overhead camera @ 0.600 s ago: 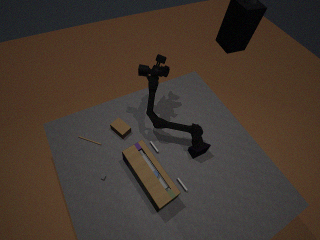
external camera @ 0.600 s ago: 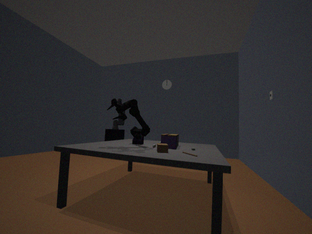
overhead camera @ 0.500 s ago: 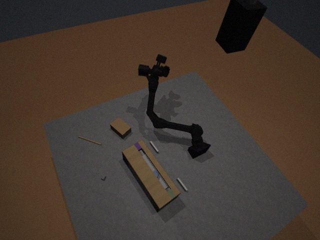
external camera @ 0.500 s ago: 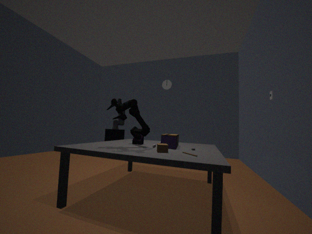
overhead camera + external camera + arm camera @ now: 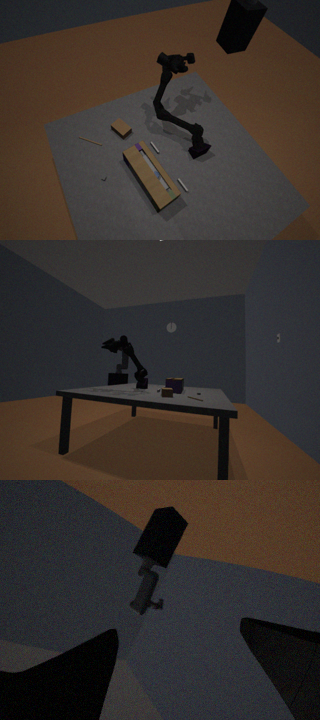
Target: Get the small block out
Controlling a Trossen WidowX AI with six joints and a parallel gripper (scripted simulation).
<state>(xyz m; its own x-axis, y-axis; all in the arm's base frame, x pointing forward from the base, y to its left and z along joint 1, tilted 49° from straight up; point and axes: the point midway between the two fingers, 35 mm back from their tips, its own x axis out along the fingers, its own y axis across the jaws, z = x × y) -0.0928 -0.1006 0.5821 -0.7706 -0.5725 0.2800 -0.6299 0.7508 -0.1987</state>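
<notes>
Right now my gripper tip is 600 mm to the right of the light-blue block, 420 mm short of it and 300 mm above it. Also, from my gripper tip: grey hook 710 mm ahead, 490 mm to the left, 380 mm below; tan box 520 mm ahead, 360 mm below, 200 mm to the left; thin wooden stick 740 mm ahead, 380 mm below, 210 mm to the left.
</notes>
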